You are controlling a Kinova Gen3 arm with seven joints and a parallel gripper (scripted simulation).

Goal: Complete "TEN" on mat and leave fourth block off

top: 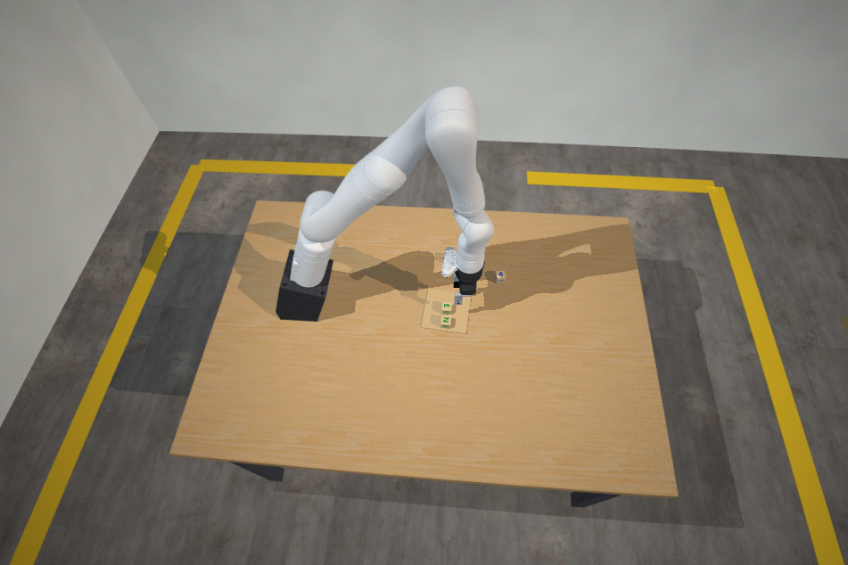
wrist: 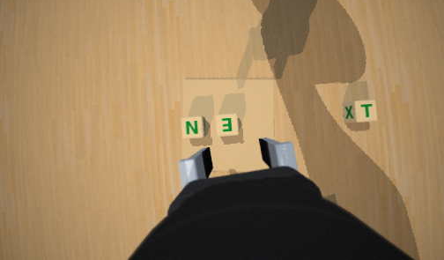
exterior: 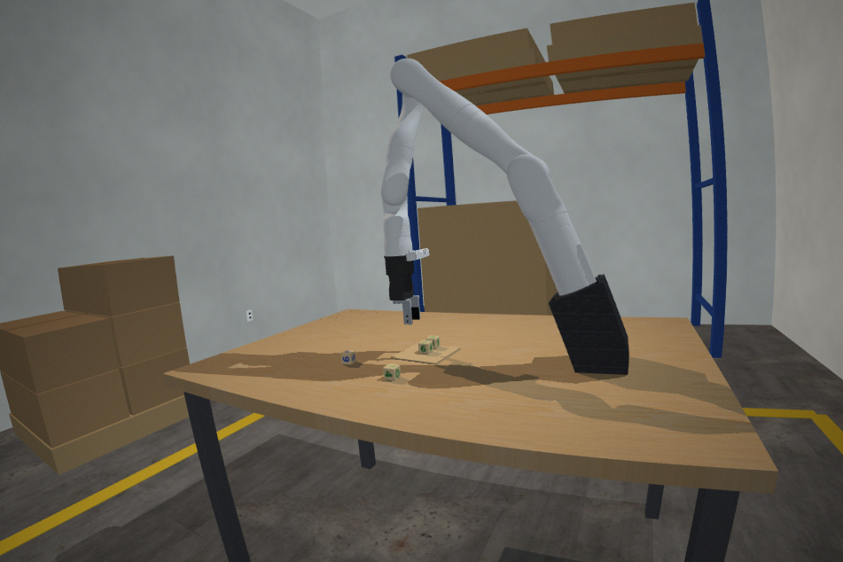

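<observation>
Right now my hand is 1 cm past the T block, 19 cm to the right of it and 9 cm above it. The rest, counted from my hand: mat (3 cm behind, 11 cm below); then E block (3 cm behind, 9 cm below).
</observation>
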